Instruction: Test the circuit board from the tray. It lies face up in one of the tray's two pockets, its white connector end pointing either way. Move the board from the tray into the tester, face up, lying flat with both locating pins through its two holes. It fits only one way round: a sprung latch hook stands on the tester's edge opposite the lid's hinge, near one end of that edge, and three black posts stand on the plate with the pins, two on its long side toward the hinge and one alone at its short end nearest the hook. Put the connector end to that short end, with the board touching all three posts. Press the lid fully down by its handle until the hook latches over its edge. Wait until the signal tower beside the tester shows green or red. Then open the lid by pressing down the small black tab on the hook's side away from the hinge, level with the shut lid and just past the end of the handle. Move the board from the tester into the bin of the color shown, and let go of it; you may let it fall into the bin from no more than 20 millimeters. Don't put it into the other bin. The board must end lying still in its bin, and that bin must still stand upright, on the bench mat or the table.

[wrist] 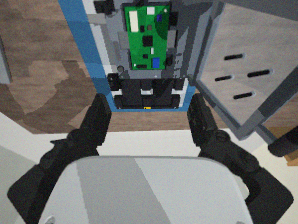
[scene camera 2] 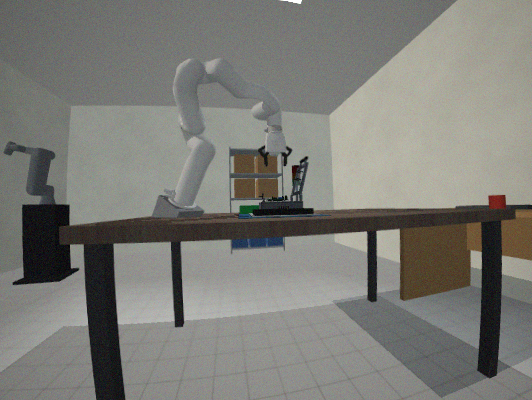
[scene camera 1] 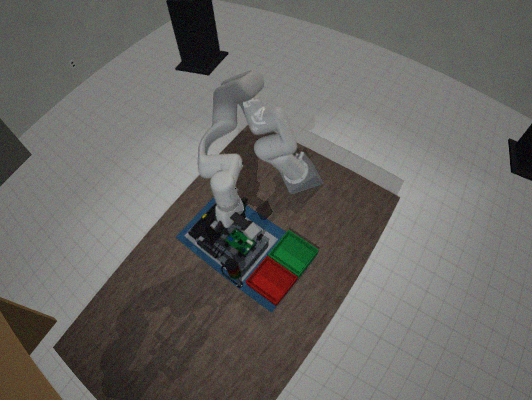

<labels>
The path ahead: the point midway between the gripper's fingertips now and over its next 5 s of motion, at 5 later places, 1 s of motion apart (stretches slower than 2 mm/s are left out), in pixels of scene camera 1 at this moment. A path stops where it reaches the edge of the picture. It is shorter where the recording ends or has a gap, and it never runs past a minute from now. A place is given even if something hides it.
My gripper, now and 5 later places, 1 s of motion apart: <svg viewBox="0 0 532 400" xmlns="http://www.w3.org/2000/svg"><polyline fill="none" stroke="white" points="234,224 231,214 206,242 205,246 207,250 209,249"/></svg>
</labels>
